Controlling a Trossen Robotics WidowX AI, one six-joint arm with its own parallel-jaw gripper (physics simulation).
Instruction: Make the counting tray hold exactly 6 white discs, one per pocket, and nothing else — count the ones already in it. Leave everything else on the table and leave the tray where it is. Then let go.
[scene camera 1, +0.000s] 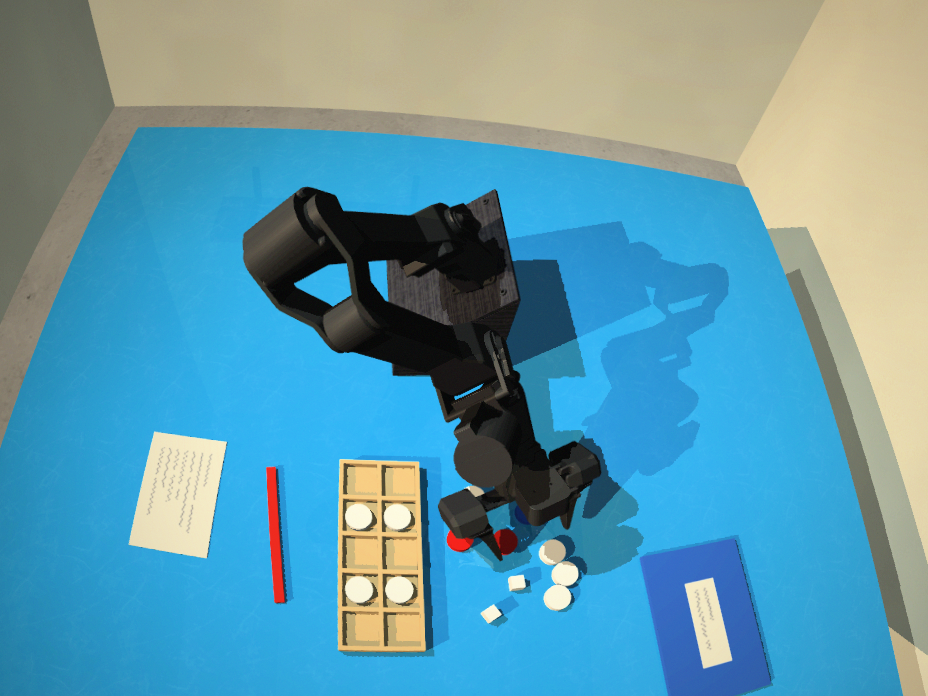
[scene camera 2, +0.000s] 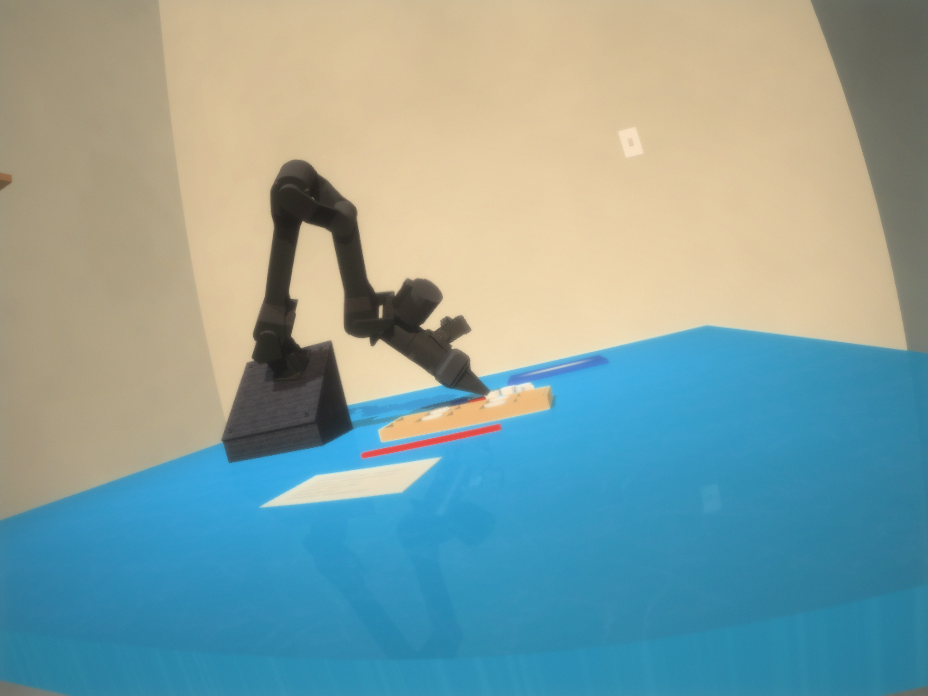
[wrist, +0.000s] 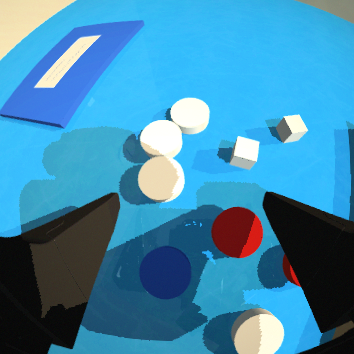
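The wooden counting tray (scene camera 1: 341, 554) (scene camera 2: 464, 421) has two columns of five pockets. White discs (scene camera 1: 360, 516) (scene camera 1: 397, 517) (scene camera 1: 359, 589) (scene camera 1: 398, 590) sit singly in both pockets of the second and fourth rows; the other six pockets are empty. Three loose white discs (scene camera 1: 552, 551) (scene camera 1: 565, 573) (scene camera 1: 556, 597) (wrist: 161, 178) (wrist: 161, 138) (wrist: 190, 114) lie in a close curved row right of the tray. Another white disc (scene camera 1: 472, 491) (wrist: 257, 332) is partly hidden by the arm in scene camera 1. My gripper (scene camera 1: 533, 543) (scene camera 2: 487, 394) (wrist: 193, 199) is open and empty, low over the table, close to the row's nearest disc.
Two red discs (scene camera 1: 459, 540) (scene camera 1: 505, 540) (wrist: 237, 232) and a blue disc (scene camera 1: 522, 513) (wrist: 165, 272) lie near the fingers. Two white cubes (scene camera 1: 516, 582) (scene camera 1: 490, 614) (wrist: 245, 152) (wrist: 291, 128) lie beyond. A blue book (scene camera 1: 674, 599) is right; a red bar (scene camera 1: 275, 535) and paper (scene camera 1: 178, 494) are left.
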